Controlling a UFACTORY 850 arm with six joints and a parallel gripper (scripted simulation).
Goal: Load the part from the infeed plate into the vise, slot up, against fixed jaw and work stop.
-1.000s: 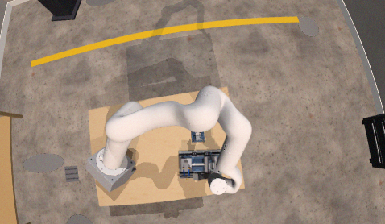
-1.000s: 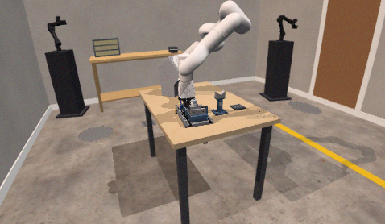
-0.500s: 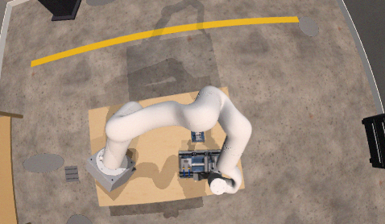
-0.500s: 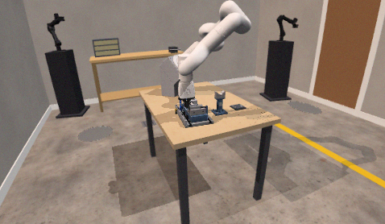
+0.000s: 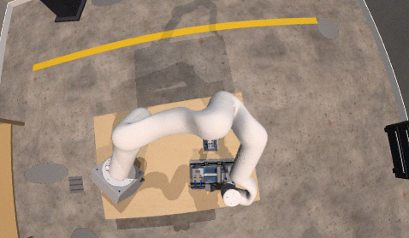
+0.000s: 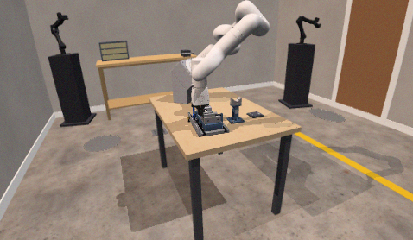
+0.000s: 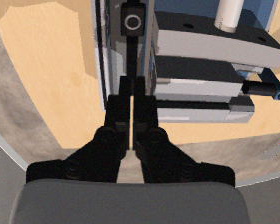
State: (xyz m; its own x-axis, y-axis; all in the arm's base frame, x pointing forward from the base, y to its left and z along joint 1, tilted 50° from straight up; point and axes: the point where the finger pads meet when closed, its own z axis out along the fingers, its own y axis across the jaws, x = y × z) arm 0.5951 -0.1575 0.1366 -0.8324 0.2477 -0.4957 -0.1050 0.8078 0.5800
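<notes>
The part lies 1 cm behind my hand, 4 cm to the left of it and 2 cm below it. Round my hand: white cylinder rod 9 cm behind, 5 cm to the left, 4 cm below; then work stop 1 cm behind, 11 cm to the left, 3 cm below; then grey vise jaw 4 cm behind, 6 cm to the left, 4 cm below.
</notes>
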